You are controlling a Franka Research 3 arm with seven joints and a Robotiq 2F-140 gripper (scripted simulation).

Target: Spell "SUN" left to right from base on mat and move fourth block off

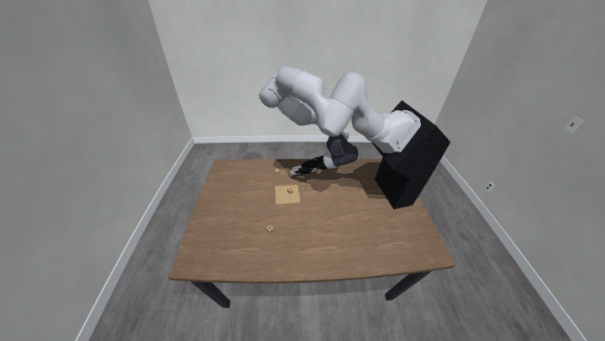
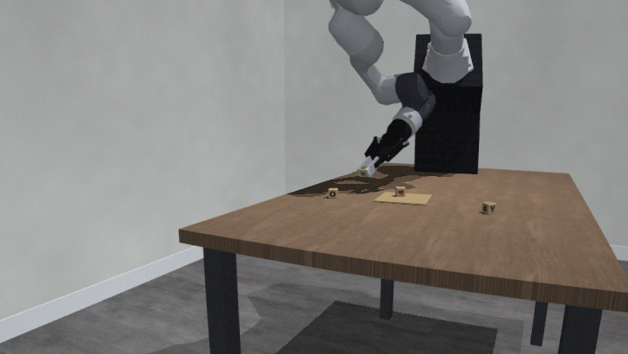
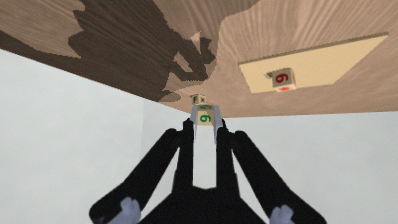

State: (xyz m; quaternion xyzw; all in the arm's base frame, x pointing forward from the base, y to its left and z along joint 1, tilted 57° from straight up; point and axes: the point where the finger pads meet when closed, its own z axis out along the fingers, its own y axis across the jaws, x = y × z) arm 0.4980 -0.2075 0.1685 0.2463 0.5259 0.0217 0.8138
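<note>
The tan mat is 70 mm ahead of my hand, 120 mm to the left of it and 80 mm below it. Round my hand: S block (120 mm ahead, 80 mm to the right, 70 mm below); U block (20 mm ahead, 10 mm to the right, 10 mm below).
</note>
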